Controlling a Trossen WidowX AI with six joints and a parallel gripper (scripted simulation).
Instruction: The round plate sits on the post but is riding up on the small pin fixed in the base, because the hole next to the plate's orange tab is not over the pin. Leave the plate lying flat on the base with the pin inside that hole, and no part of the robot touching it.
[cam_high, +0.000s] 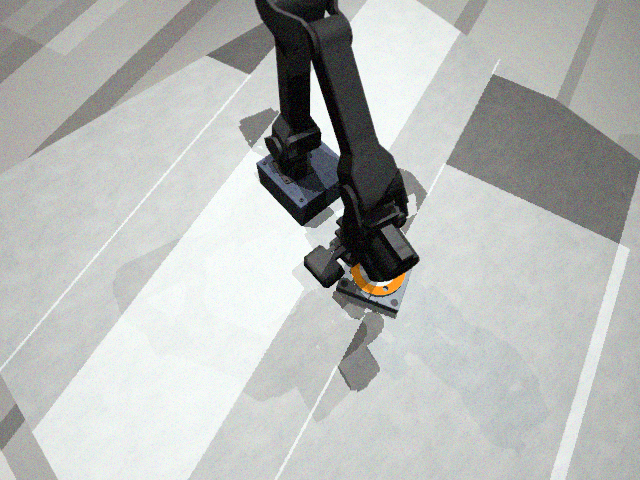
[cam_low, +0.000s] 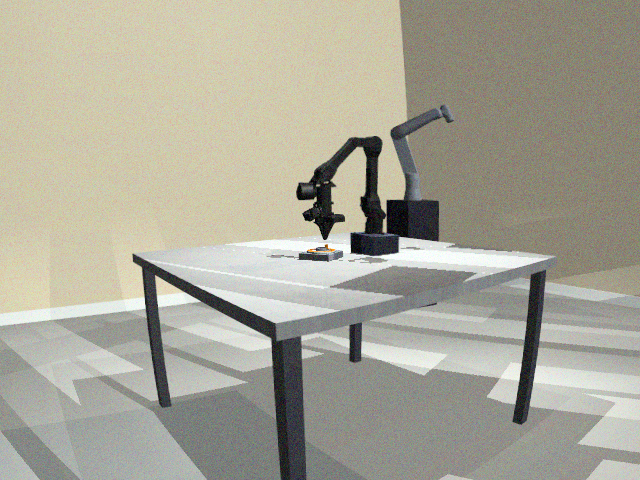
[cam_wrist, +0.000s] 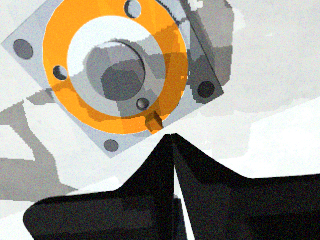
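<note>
Right now my gripper tip is 3 cm to the right of the round plate, 3 cm above it and 2 cm short of it. Round my gripper tip: grey square base: 4 cm to the left, 4 cm below, 4 cm ahead.
</note>
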